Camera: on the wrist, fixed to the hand. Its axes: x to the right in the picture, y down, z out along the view.
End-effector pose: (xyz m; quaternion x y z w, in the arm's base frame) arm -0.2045 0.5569 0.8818 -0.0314 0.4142 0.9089 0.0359
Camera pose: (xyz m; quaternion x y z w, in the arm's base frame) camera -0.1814 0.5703 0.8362 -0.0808 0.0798 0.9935 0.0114
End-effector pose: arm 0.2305 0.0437 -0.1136 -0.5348 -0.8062 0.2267 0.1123
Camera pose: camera 0.2100 0.0171 -0.0728 0.5451 0.8330 0.0847 0.0433
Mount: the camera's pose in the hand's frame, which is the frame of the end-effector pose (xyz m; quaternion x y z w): -0.0185 -0.0451 -0.0204 -0.3415 0.0404 -0.0057 0.9390
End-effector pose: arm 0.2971 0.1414 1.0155 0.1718 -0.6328 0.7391 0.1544
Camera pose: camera 0.3325 0.1682 1.0441 0.0823 -0.8394 0.4840 0.2334
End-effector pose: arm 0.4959 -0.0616 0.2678 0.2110 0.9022 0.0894 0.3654
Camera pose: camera 0.4794 -0.1104 0.2797 0.0646 0.8326 0.3985 0.3792
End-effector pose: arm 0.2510 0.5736 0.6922 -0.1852 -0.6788 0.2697 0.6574
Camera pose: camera 0.2771 0.5294 0.7048 -0.4054 -0.7040 0.0102 0.5830
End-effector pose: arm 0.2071 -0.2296 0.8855 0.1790 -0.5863 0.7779 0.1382
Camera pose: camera 0.2405 -0.1977 0.9112 0.0928 -0.8096 0.5367 0.2190
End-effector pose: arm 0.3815 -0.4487 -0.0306 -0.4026 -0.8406 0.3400 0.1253
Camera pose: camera 0.3766 -0.4732 0.0159 -0.4298 -0.9027 0.0152 0.0161
